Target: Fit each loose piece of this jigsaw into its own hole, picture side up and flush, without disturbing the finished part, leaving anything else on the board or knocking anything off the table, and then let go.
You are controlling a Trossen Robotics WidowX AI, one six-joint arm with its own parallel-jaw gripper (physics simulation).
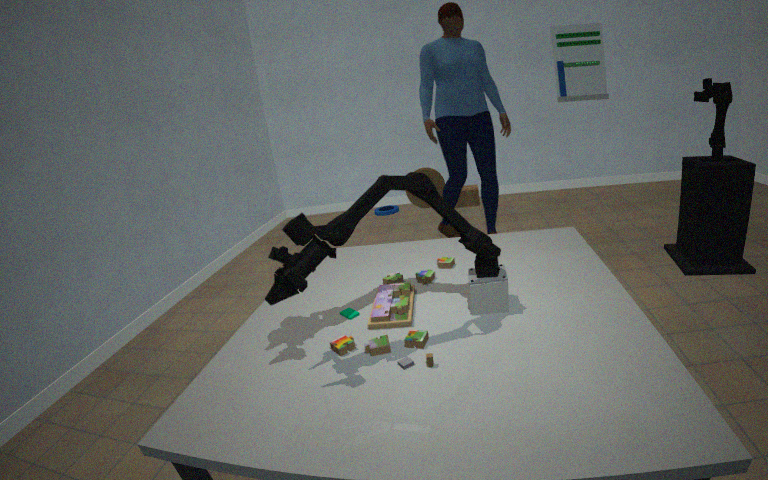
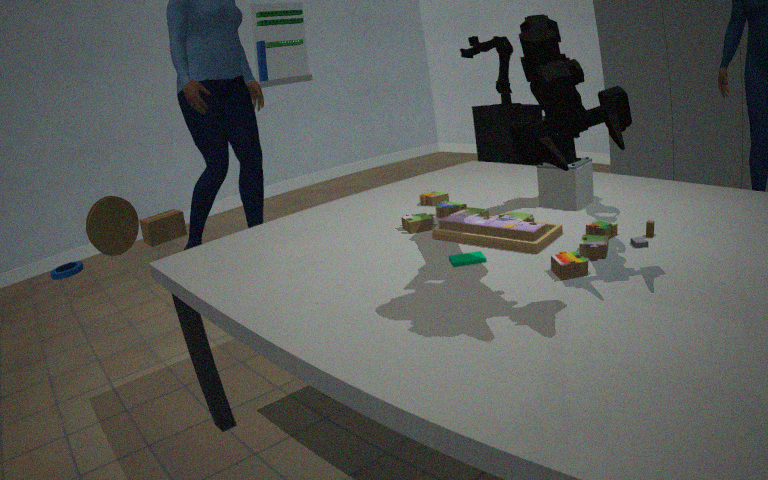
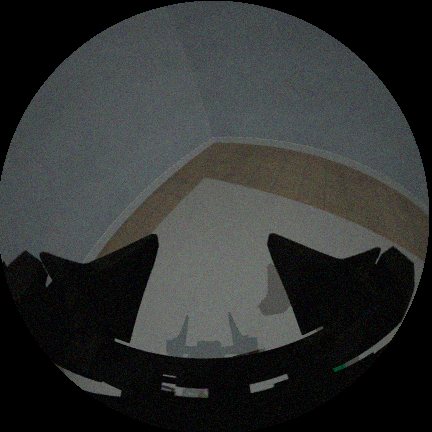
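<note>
My gripper (image 1: 278,293) (image 2: 594,157) (image 3: 213,239) is open and empty, high above the table, out past the board's lilac side. The wooden board (image 1: 389,326) (image 2: 487,241) holds a finished lilac and green part (image 1: 383,300) (image 2: 492,223). Several loose pieces lie apart on the table. At one end are a red-orange-yellow piece (image 1: 342,344) (image 2: 569,264), a green-lilac piece (image 1: 378,344) (image 2: 593,247) and a green-red piece (image 1: 416,339) (image 2: 601,228). Past the other end are a green piece (image 1: 392,278) (image 2: 417,223), a blue-green piece (image 1: 425,276) and a red-green piece (image 1: 445,262) (image 2: 433,198).
A green tile (image 1: 349,313) (image 2: 467,259) lies beside the board. A grey tile (image 1: 405,362) (image 2: 639,242) and small brown cylinder (image 1: 429,360) (image 2: 650,228) lie near the green-red piece. The arm's grey base (image 1: 488,293) (image 2: 565,185) stands on the table. A person (image 1: 459,79) stands behind it.
</note>
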